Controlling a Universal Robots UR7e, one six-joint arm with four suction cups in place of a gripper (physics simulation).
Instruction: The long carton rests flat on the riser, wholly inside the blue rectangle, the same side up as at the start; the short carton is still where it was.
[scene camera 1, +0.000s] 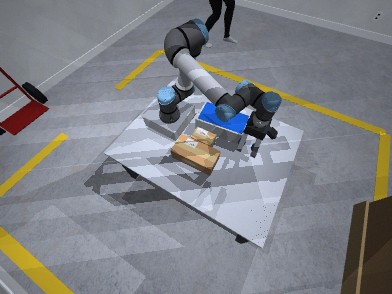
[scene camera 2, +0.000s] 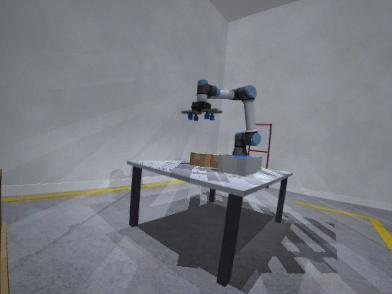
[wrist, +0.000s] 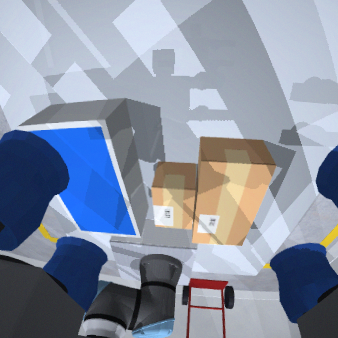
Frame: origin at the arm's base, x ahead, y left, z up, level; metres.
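Where they show: hand at its tool point: (scene camera 2: 201, 119) (wrist: 188, 224); arm's base at its link origin: (scene camera 1: 169, 115) (wrist: 160, 264).
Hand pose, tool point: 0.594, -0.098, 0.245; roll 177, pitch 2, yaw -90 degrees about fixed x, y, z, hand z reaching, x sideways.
Observation:
Things, the pixels of their top centre, and the offset from my tool point, as dx, dy, dz.
- long carton at its top centre: (wrist: 225, 212) (scene camera 1: 195, 150) (scene camera 2: 207, 153) -0.291, -0.087, -0.251
- short carton at its top centre: (wrist: 172, 210) (scene camera 1: 203, 135) (scene camera 2: 220, 155) -0.292, +0.043, -0.251
- grey riser at its top centre: (wrist: 87, 192) (scene camera 1: 223, 117) (scene camera 2: 241, 156) -0.227, +0.245, -0.234
- blue rectangle at its top centre: (wrist: 87, 192) (scene camera 1: 223, 117) (scene camera 2: 241, 156) -0.227, +0.245, -0.234
The long carton (scene camera 1: 195, 154) (scene camera 2: 200, 160) (wrist: 227, 200) lies flat on the table, with its label and tape facing up. The short carton (scene camera 1: 204, 135) (scene camera 2: 215, 161) (wrist: 187, 207) lies close along its side, between it and the grey riser (scene camera 1: 220, 131) (scene camera 2: 240, 165) (wrist: 131, 175). The blue rectangle (scene camera 1: 210, 112) (scene camera 2: 239, 156) (wrist: 90, 175) on the riser's top has no carton on it. My gripper (scene camera 1: 248, 147) (scene camera 2: 201, 117) (wrist: 185, 229) hangs high above the table with its blue cups pointing down. It is open, with no carton on the cups.
The arm's base stands on a grey block (scene camera 1: 160, 128) at one side of the table (scene camera 1: 240, 200) (scene camera 2: 200, 181). A red hand truck (scene camera 1: 25, 117) (scene camera 2: 270, 145) (wrist: 207, 284) stands on the floor beyond. A person's legs (scene camera 1: 228, 22) show behind the arm.

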